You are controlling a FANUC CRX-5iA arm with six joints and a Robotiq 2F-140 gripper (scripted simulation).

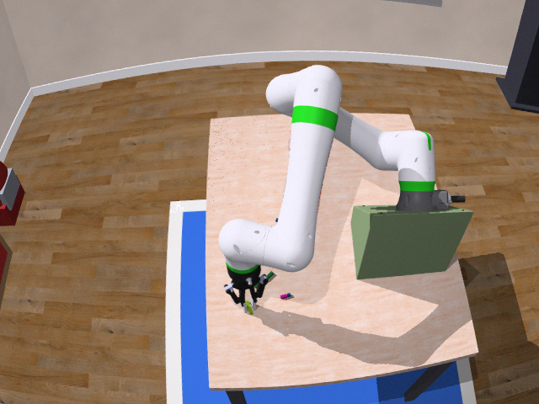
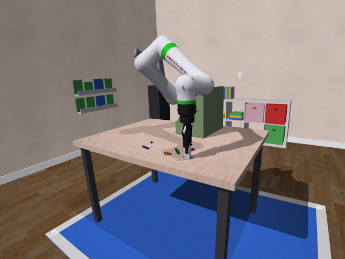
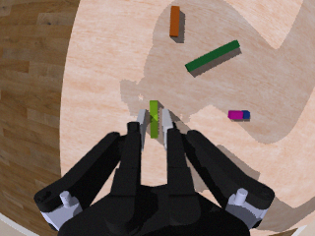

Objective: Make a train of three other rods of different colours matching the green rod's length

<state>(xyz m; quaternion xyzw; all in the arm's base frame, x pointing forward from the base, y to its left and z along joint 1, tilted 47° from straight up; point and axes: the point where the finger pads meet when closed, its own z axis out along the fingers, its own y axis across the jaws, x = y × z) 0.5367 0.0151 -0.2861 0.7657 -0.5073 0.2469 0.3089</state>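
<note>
Now: hand 3 cm above the lime rod. Also, from my hand: magenta rod (11 cm behind, 5 cm to the right, 3 cm below); orange rod (13 cm to the right, 3 cm below, 2 cm ahead); green rod (11 cm to the right, 4 cm behind, 3 cm below).
</note>
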